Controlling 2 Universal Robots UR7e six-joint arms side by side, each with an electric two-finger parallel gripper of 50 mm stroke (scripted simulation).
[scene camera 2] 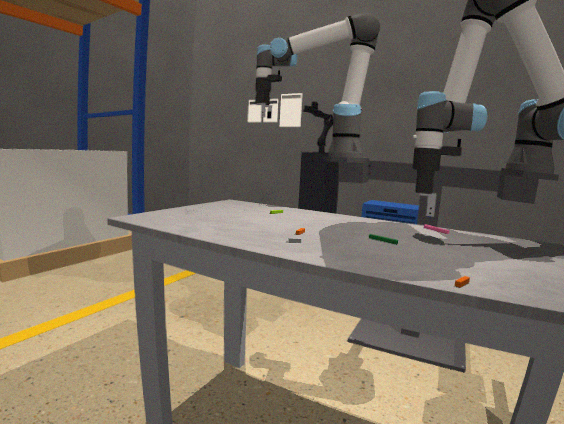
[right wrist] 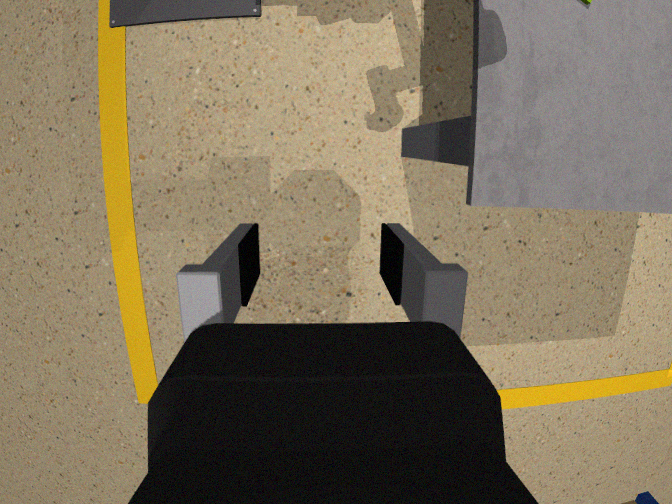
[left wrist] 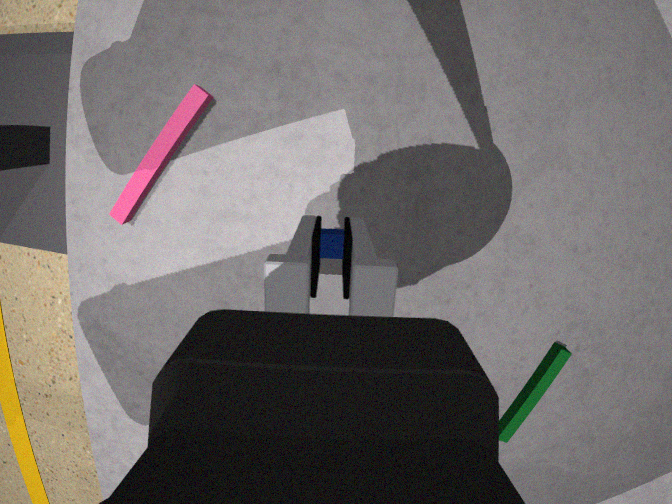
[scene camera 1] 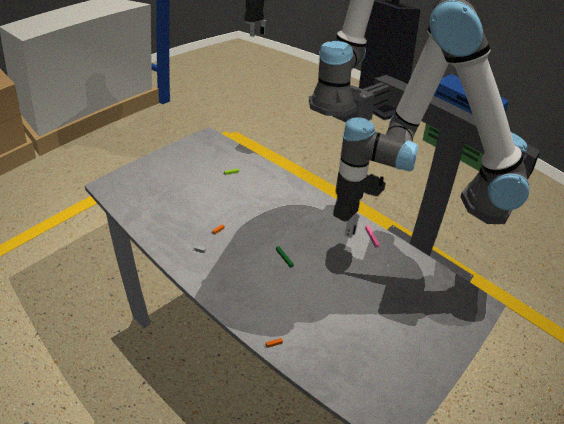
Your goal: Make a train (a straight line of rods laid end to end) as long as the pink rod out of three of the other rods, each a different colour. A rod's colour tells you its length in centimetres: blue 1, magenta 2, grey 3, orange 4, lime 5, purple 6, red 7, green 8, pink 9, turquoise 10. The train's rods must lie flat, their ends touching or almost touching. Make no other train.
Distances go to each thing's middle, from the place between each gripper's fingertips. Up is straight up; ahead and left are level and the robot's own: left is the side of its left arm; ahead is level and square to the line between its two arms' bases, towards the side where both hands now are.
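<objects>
Relative to the green rod (left wrist: 557, 356), my left hand (scene camera 2: 429, 215) is 70 mm above, 170 mm short of it and 80 mm to the left of it. Pink rod (left wrist: 197, 99), from my left hand: 70 mm below, 100 mm behind, 10 mm to the left.
From my right hand, the pink rod is 400 mm below, 160 mm ahead and 850 mm to the left; the green rod is 400 mm below, 430 mm ahead and 770 mm to the left.
</objects>
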